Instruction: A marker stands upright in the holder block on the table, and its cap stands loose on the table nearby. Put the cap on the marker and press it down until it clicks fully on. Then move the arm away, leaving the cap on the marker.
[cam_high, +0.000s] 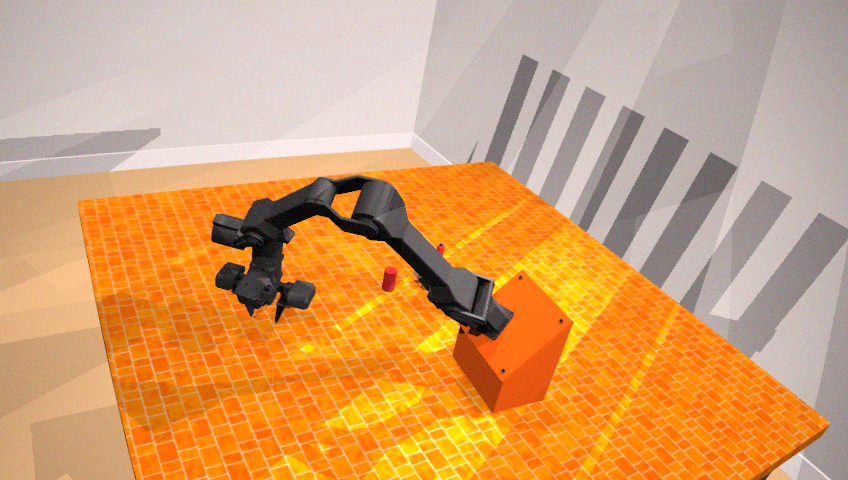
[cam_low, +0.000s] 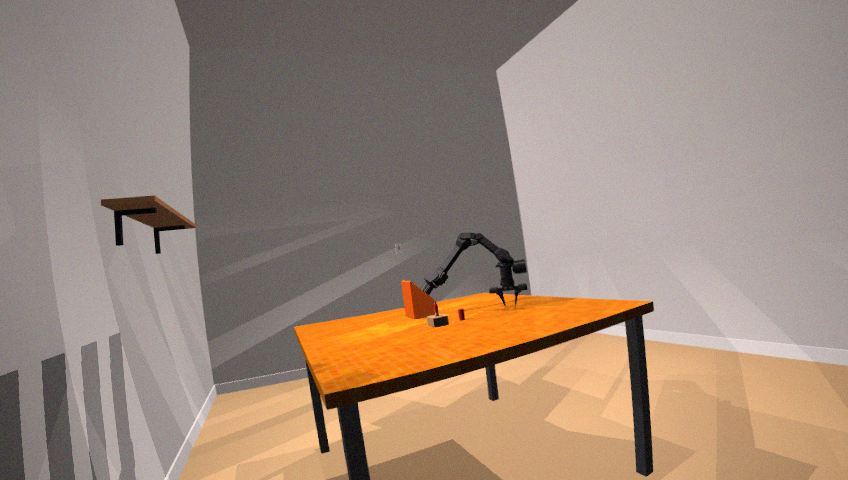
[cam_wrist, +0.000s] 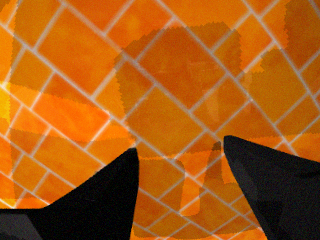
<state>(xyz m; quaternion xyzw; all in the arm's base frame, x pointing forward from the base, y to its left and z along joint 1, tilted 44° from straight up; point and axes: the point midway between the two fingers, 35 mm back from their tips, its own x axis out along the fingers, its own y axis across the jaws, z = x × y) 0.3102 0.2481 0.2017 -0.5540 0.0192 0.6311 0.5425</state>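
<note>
My gripper tip is now 300 mm to the left of the red cap and 20 mm below it. The rest, counted from my gripper tip: holder block (20 mm behind, 420 mm to the right, 10 mm above).
</note>
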